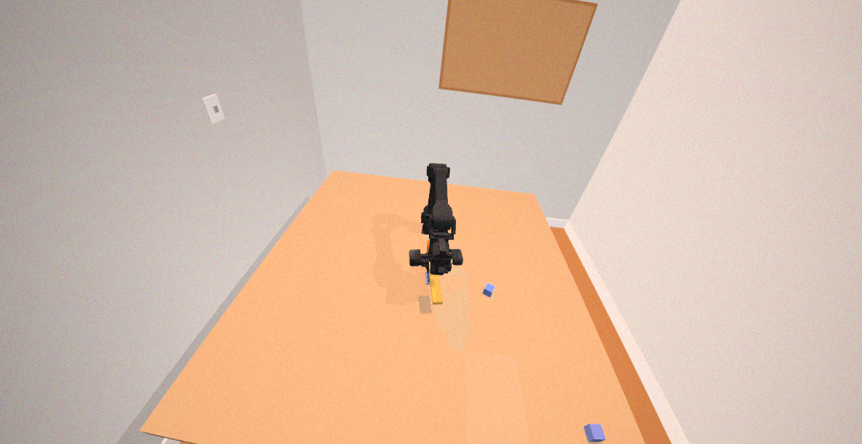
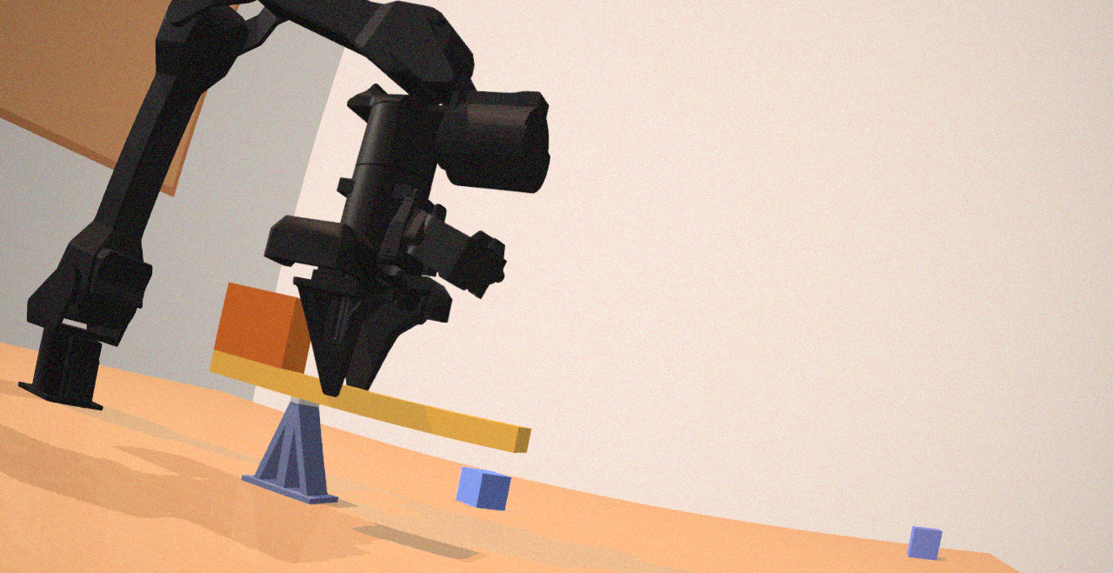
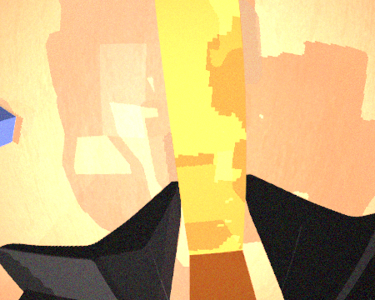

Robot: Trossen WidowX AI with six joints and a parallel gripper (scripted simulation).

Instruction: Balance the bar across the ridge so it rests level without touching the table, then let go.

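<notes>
Now: the blue ridge 4 cm below my gripper tip and 3 cm behind it. From my gripper tip the other things lie so: blue cube (22 cm to the left, 6 cm below, 1 cm ahead).
</notes>
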